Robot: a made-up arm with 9 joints. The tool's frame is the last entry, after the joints.
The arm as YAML. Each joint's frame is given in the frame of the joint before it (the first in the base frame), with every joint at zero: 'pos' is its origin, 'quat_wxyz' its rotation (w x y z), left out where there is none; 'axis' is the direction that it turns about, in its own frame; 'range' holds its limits. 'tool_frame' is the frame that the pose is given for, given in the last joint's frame.
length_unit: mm
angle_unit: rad
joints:
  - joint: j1
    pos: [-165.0, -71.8, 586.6]
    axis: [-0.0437, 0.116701, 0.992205]
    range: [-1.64, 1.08]
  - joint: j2
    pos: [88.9, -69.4, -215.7]
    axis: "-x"
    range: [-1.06, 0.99]
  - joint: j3
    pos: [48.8, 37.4, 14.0]
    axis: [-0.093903, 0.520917, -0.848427]
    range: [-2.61, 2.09]
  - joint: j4
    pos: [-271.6, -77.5, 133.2]
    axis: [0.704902, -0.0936, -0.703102]
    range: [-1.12, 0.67]
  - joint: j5
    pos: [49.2, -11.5, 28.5]
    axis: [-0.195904, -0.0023, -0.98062]
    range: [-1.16, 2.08]
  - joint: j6
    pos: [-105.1, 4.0, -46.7]
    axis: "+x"
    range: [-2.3, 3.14]
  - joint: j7
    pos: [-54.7, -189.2, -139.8]
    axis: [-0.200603, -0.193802, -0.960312]
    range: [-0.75, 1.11]
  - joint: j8
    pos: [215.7, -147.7, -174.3]
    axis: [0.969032, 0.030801, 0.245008]
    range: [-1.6, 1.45]
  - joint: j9
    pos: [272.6, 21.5, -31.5]
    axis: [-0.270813, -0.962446, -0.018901]
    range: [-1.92, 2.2]
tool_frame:
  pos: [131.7, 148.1, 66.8]
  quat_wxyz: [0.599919, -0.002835, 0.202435, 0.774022]
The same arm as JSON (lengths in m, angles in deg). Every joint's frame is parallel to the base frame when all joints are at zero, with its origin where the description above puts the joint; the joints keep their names.
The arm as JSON. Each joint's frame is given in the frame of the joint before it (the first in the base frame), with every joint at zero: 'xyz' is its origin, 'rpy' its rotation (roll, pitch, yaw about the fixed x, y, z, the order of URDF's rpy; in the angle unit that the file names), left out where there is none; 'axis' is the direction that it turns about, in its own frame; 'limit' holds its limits. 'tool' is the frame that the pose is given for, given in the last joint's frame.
{"units": {"length": "m", "angle": "deg"}, "joints": [
  {"name": "j1", "type": "revolute", "origin": {"xyz": [-0.165, -0.0718, 0.5866]}, "axis": [-0.0437, 0.116701, 0.992205], "limit": {"lower": -93.97, "upper": 61.88}},
  {"name": "j2", "type": "revolute", "origin": {"xyz": [0.0889, -0.0694, -0.2157]}, "axis": [-1.0, 0.0, 0.0], "limit": {"lower": -60.73, "upper": 56.72}},
  {"name": "j3", "type": "revolute", "origin": {"xyz": [0.0488, 0.0374, 0.014]}, "axis": [-0.093903, 0.520917, -0.848427], "limit": {"lower": -149.54, "upper": 119.75}},
  {"name": "j4", "type": "revolute", "origin": {"xyz": [-0.2716, -0.0775, 0.1332]}, "axis": [0.704902, -0.0936, -0.703102], "limit": {"lower": -64.17, "upper": 38.39}},
  {"name": "j5", "type": "revolute", "origin": {"xyz": [0.0492, -0.0115, 0.0285]}, "axis": [-0.195904, -0.0023, -0.98062], "limit": {"lower": -66.46, "upper": 119.18}},
  {"name": "j6", "type": "revolute", "origin": {"xyz": [-0.1051, 0.004, -0.0467]}, "axis": [1.0, 0.0, 0.0], "limit": {"lower": -131.78, "upper": 179.91}},
  {"name": "j7", "type": "revolute", "origin": {"xyz": [-0.0547, -0.1892, -0.1398]}, "axis": [-0.200603, -0.193802, -0.960312], "limit": {"lower": -42.97, "upper": 63.6}},
  {"name": "j8", "type": "revolute", "origin": {"xyz": [0.2157, -0.1477, -0.1743]}, "axis": [0.969032, 0.030801, 0.245008], "limit": {"lower": -91.67, "upper": 83.08}},
  {"name": "j9", "type": "revolute", "origin": {"xyz": [0.2726, 0.0215, -0.0315]}, "axis": [-0.270813, -0.962446, -0.018901], "limit": {"lower": -110.01, "upper": 126.05}}
], "tool": {"origin": {"xyz": [0.1317, 0.1481, 0.0668], "rpy": [18.66, 14.32, 106.81]}}}

